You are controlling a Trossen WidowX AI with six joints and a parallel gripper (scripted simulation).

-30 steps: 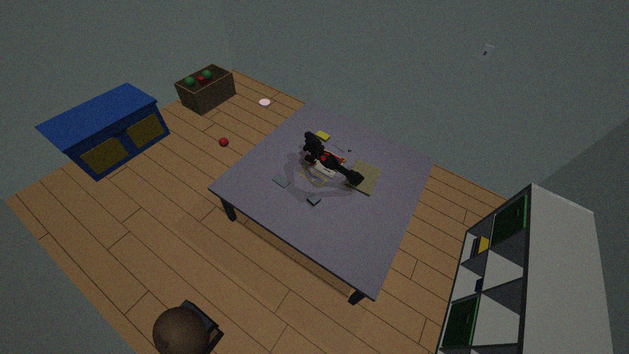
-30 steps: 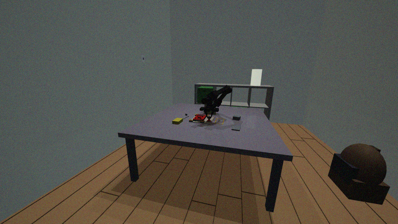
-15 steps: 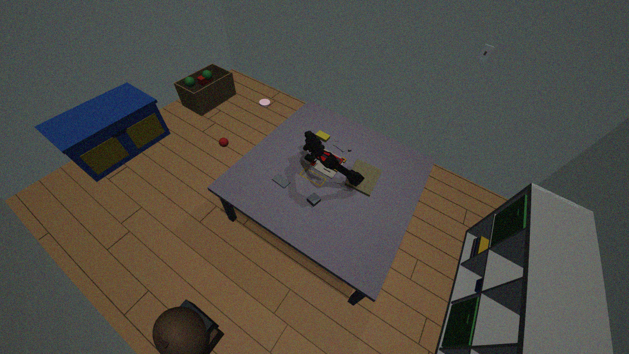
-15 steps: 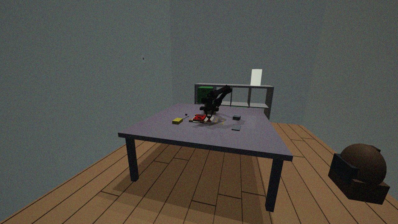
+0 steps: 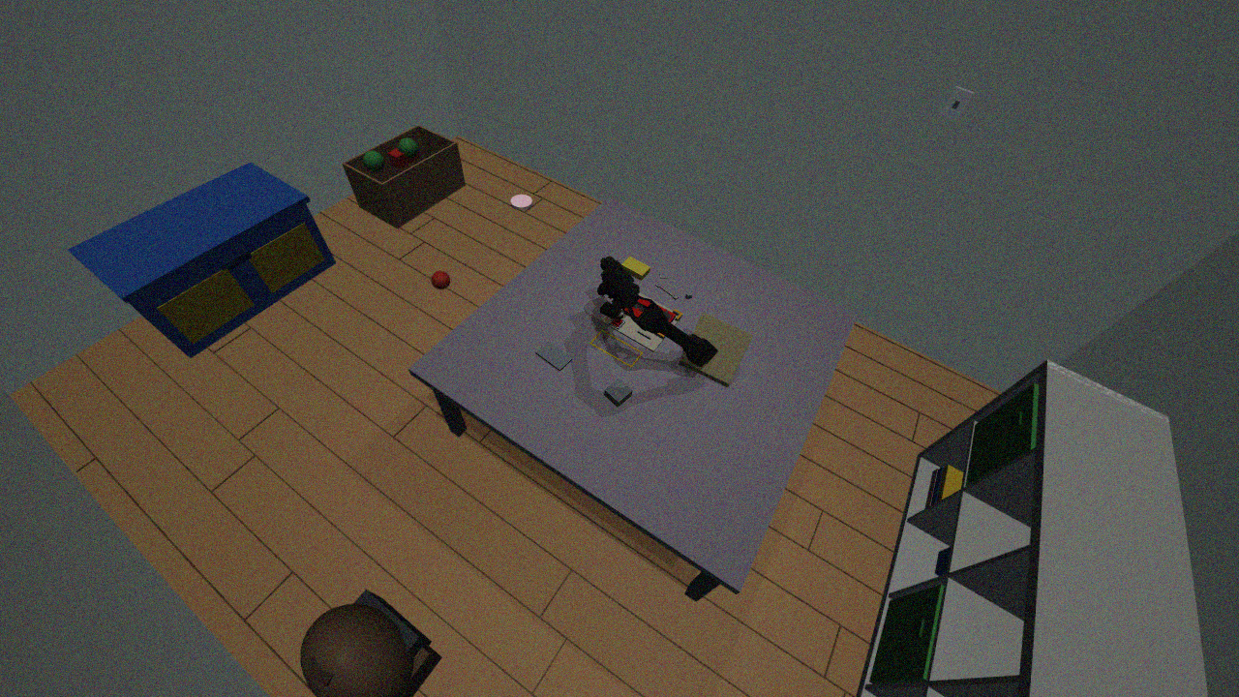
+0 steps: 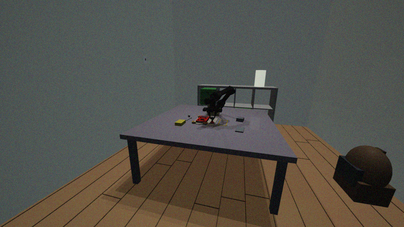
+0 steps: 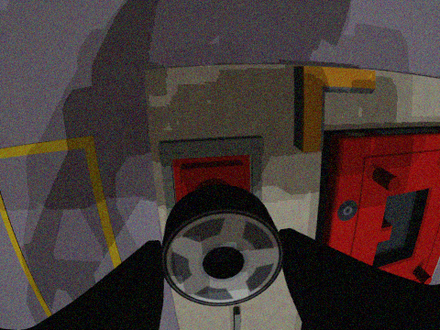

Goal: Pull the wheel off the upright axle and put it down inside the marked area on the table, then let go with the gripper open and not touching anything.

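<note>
My gripper tip is now 20 mm above the axle. Also, from my gripper tip: yellow block (140 mm ahead, 290 mm to the right, 40 mm below); then wheel (right at my gripper tip).
</note>
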